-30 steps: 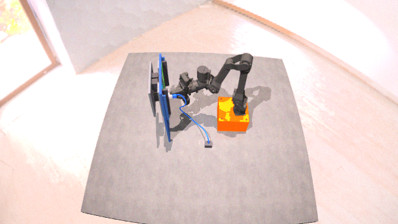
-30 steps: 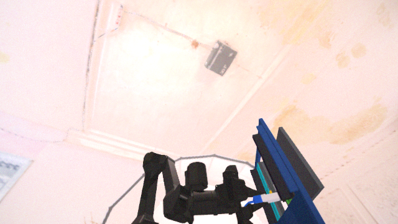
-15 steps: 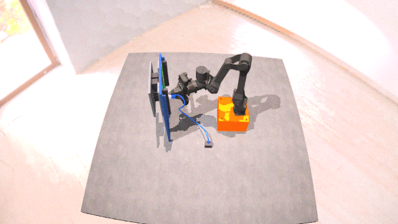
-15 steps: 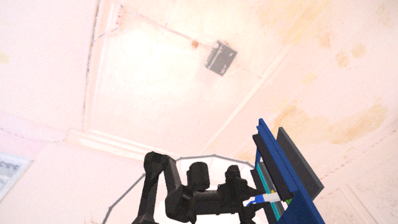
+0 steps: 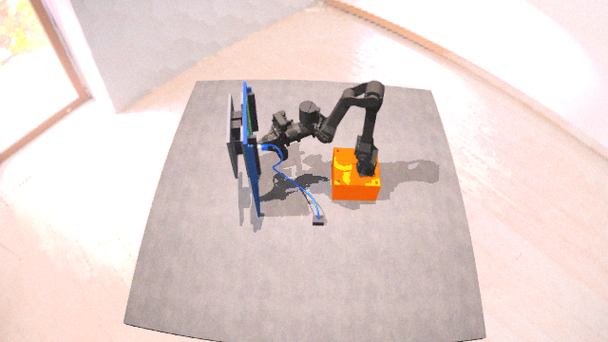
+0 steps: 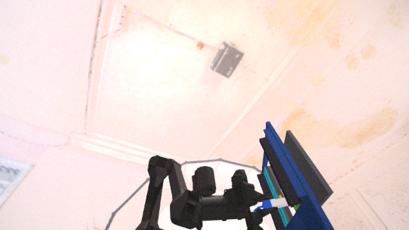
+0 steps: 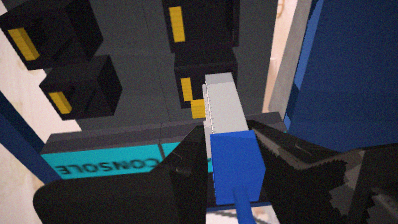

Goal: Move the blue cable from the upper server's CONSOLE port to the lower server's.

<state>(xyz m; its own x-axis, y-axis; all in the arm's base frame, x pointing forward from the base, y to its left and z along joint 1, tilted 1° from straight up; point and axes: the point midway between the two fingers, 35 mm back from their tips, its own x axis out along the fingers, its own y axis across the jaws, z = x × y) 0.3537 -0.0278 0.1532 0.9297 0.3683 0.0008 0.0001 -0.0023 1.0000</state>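
Right now my gripper tip is right at the cable plug. From my gripper tip the other things lie so: black block 250 mm below, 190 mm behind, 160 mm to the left.
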